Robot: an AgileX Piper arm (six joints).
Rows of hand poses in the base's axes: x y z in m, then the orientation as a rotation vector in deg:
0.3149, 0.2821, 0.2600, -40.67, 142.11, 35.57
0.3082, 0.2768, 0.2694, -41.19, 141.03, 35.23
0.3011, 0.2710, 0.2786, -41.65, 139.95, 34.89
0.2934, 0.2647, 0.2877, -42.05, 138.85, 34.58
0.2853, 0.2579, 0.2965, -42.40, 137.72, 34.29
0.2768, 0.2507, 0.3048, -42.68, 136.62, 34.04
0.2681, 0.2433, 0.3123, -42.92, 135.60, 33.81
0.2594, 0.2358, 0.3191, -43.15, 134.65, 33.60
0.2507, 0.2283, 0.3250, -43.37, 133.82, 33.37
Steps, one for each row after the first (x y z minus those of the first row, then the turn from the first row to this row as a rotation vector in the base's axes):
-0.0067, -0.0053, 0.0094, 0.07, -1.07, 0.31
-0.0138, -0.0111, 0.0186, 0.15, -2.14, 0.58
-0.0215, -0.0174, 0.0277, 0.27, -3.23, 0.82
-0.0296, -0.0242, 0.0365, 0.43, -4.33, 1.03
-0.0381, -0.0314, 0.0448, 0.61, -5.39, 1.21
-0.0468, -0.0388, 0.0523, 0.78, -6.38, 1.36
-0.0555, -0.0463, 0.0591, 0.95, -7.29, 1.51
-0.0642, -0.0538, 0.0650, 1.05, -8.11, 1.65

